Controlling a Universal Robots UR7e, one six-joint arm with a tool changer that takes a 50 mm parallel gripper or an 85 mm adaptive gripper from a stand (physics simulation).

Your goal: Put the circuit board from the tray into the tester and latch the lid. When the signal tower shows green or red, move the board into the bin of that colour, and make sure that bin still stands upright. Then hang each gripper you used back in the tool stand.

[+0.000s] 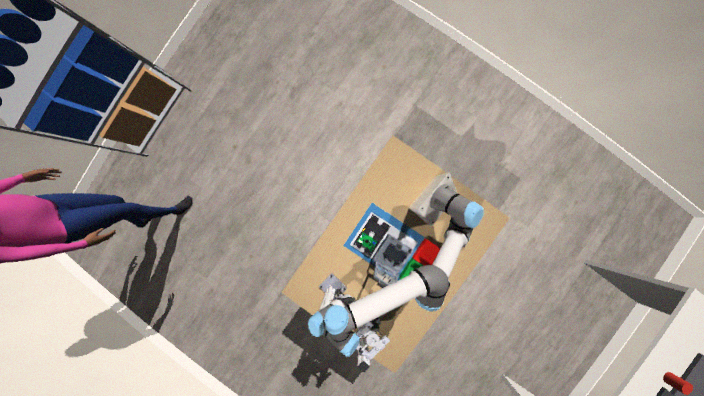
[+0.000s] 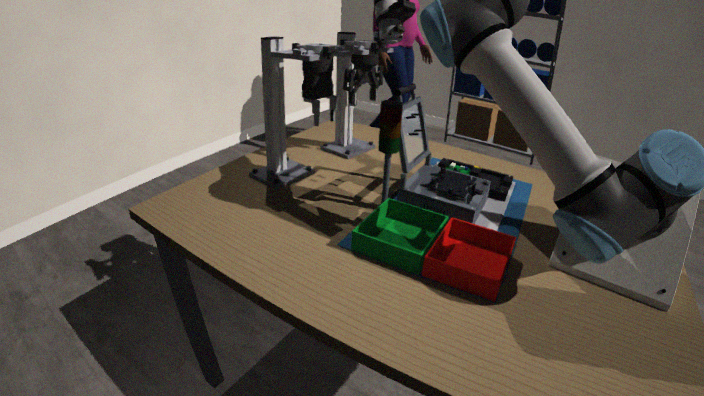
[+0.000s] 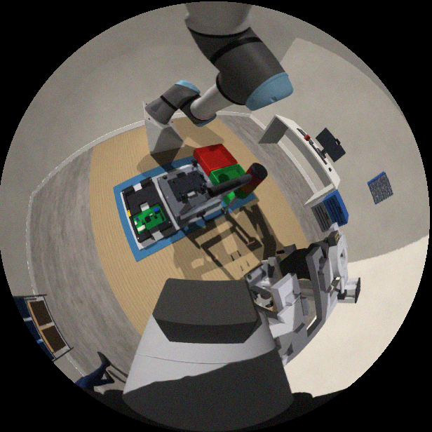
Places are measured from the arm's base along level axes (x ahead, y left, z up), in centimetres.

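Pixels of known places: hand at its tool point: [image 2: 391, 38]; arm's base at its link origin: [image 1: 439, 196].
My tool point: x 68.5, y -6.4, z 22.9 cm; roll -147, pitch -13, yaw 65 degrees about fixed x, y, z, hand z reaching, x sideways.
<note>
For each thing: its top centre in the pictures, then the offset to it from my tool point. "spot": a spot on its surface instead. Level surfaces: height alone.
- green circuit board at its top centre: [image 2: 456, 170] [image 1: 367, 241] dx -21.3, dy -5.5, dz -34.4 cm
- signal tower at a spot on its surface: [image 2: 390, 127] spot: dx -16.4, dy +24.4, dz -16.2 cm
- green bin at its top centre: [image 2: 403, 223] [image 1: 417, 276] dx -25.4, dy +31.3, dz -32.5 cm
- red bin at its top centre: [image 2: 474, 246] [image 1: 431, 256] dx -40.3, dy +29.5, dz -32.5 cm
- blue mat at its surface level: dz -37.0 cm
- post at a spot on its surface: [image 2: 344, 120] spot: dx +16.0, dy -0.6, dz -27.2 cm
The green circuit board [image 1: 366, 241] [image 2: 459, 168] [image 3: 149, 219] lies in the black-and-white tray [image 3: 141, 194]. The tester [image 1: 384, 248] [image 2: 430, 198] [image 3: 175, 206] stands beside it with its lid [image 2: 424, 131] raised. The signal tower [image 2: 390, 127] [image 3: 255, 177] shows no bright light. The green bin [image 1: 411, 269] [image 2: 385, 253] [image 3: 233, 172] and red bin [image 1: 426, 251] [image 2: 462, 276] [image 3: 215, 157] stand upright, side by side. The parallel gripper [image 2: 324, 120] and adaptive gripper [image 2: 362, 99] hang in the tool stand [image 2: 274, 110]. My bare tool end [image 2: 391, 31] is above and beside the adaptive gripper; no gripper shows on it.
A blue mat [image 1: 350, 241] [image 2: 523, 200] [image 3: 123, 207] lies under the tray and tester. The second stand post [image 2: 344, 120] rises farther back. A person in a pink top [image 1: 30, 217] [image 2: 410, 30] stands beyond the table, near a shelf unit [image 2: 450, 107].
</note>
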